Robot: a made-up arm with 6 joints.
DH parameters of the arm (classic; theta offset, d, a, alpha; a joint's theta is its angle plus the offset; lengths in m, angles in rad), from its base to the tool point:
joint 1: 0 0.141 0 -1.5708
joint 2: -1.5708 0 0.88 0
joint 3: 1.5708 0.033 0 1.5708
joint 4: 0 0.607 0 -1.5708
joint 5: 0 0 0 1.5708
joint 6: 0 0.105 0 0
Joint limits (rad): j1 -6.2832..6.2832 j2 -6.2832..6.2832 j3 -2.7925..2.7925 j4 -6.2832..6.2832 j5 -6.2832..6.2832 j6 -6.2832..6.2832
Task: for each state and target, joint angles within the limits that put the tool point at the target. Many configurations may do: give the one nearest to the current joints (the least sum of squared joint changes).
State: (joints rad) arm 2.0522 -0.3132 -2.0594 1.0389 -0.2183 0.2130
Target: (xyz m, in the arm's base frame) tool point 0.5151 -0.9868 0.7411
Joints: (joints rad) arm 2.0699 -0.5014 -1.3027 1.0524 -0.1422 0.2130
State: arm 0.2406 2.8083 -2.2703 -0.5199 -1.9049 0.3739
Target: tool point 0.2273 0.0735 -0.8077
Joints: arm -0.0115 3.5260 -1.5693 -0.4633 -1.9762 0.3739
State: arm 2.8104 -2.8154 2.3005 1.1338 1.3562 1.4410
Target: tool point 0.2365 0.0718 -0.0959
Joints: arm 3.8510 -2.9880 2.7246 0.7174 1.3033 1.4410
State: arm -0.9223 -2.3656 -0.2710 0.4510 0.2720 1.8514
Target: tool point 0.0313 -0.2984 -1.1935
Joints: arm -1.5870 -2.8837 -1.0910 0.4399 0.0699 1.8514
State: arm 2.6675 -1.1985 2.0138 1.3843 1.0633 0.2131
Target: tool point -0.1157 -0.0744 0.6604
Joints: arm 2.6365 -0.7193 2.4765 1.3411 1.0385 0.2131
